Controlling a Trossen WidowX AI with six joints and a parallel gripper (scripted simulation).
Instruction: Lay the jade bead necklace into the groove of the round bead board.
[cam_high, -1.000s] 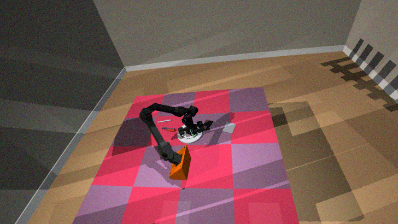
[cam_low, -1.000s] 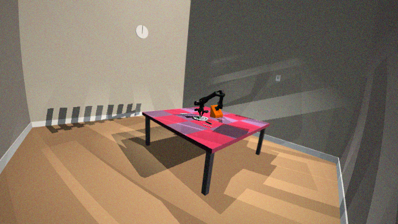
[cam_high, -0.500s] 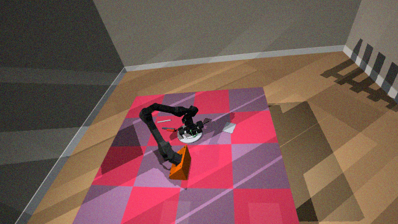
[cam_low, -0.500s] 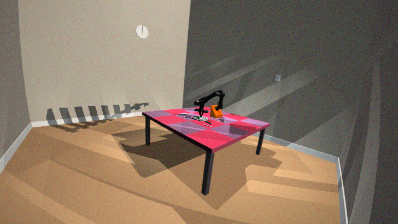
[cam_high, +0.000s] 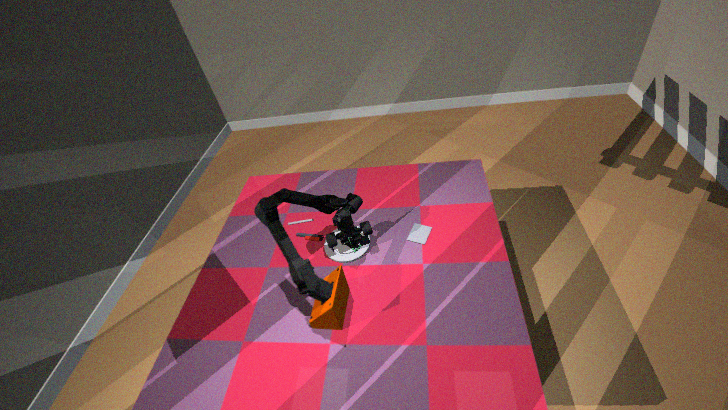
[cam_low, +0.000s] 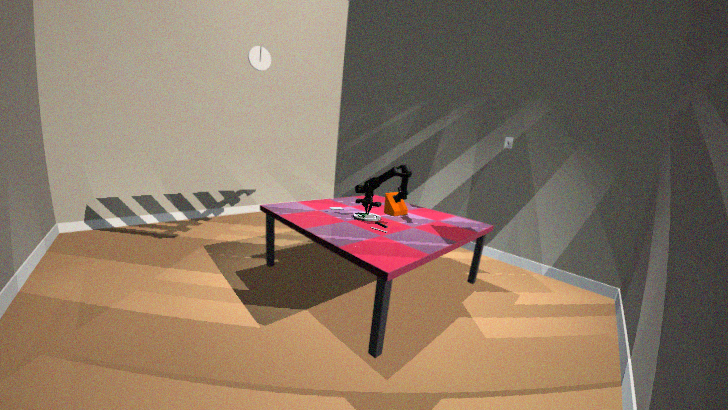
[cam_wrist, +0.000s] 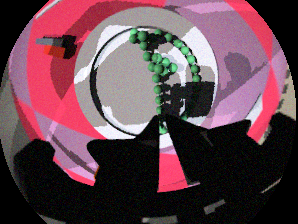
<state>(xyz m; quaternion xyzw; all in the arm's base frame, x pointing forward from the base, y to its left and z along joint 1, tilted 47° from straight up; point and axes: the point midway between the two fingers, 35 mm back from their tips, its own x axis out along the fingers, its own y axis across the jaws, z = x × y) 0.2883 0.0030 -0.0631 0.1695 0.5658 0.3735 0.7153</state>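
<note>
The round white bead board lies 3 cm to the left of my gripper tip, 3 cm ahead of it and 1 cm below it. Round my gripper tip: red-handled tool 20 cm to the left, 8 cm ahead, 1 cm below; then flat grey pad 28 cm to the right, 6 cm ahead, 1 cm below; then thin white rod 27 cm to the left, 18 cm ahead, 1 cm below.
</note>
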